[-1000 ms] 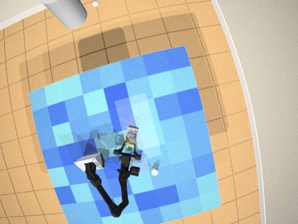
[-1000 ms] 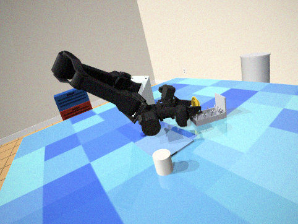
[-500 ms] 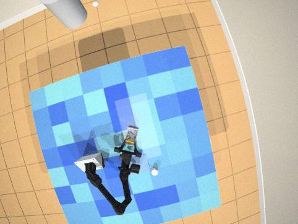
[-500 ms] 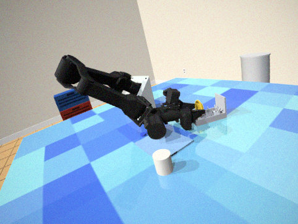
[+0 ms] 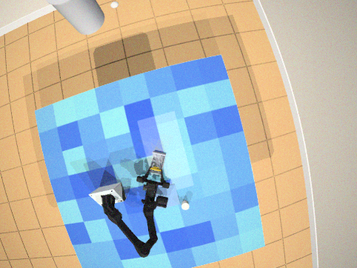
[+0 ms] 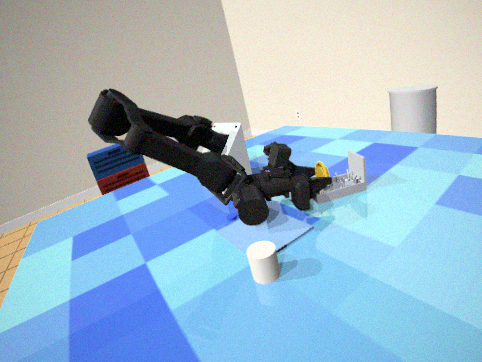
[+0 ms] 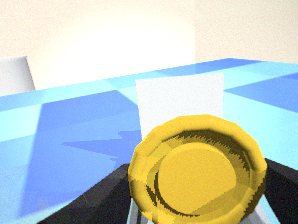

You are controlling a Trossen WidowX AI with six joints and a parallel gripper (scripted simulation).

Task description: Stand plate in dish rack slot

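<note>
Right now the yellow plate is 10 mm to the right of my gripper tip. From my gripper tip the other things lie so: pale blue mat 190 mm to the right, 50 mm below; white cylinder 270 mm to the right, 100 mm ahead, 20 mm below; grey dish rack 30 mm below, 20 mm to the left, 10 mm ahead.
</note>
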